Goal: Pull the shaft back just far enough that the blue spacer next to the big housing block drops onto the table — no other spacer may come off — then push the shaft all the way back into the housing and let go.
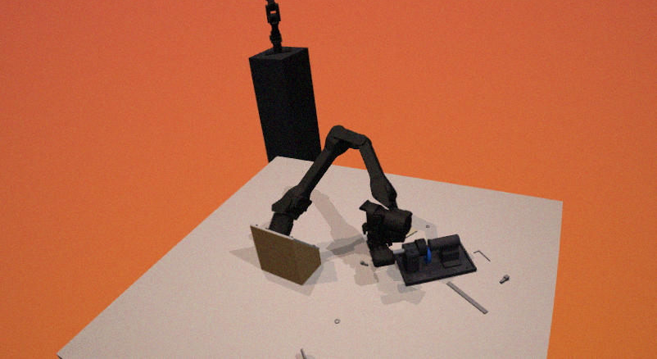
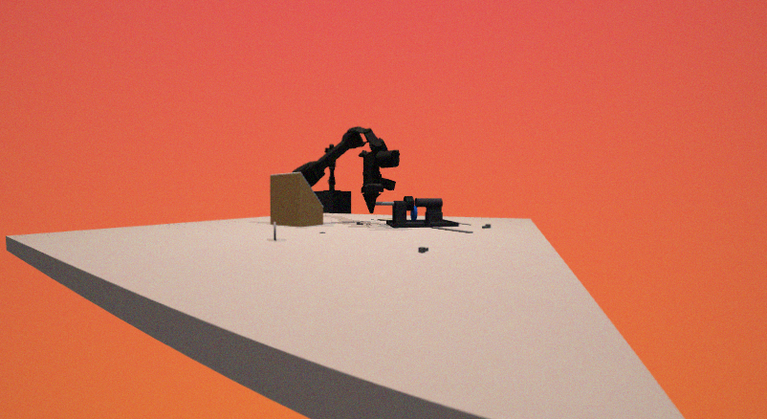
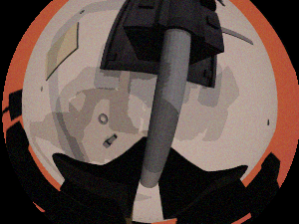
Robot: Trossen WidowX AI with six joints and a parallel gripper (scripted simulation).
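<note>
Now: gripper tip 50 mm short of the grey shaft, 40 mm to the right of it and 30 mm below it. From my gripper tip the other things lie so: grey bar 280 mm ahead, 40 mm below, 20 mm to the left; hex key 260 mm ahead, 220 mm to the left, 40 mm below; blue spacer 120 mm ahead, 100 mm to the left, 10 mm above.
</note>
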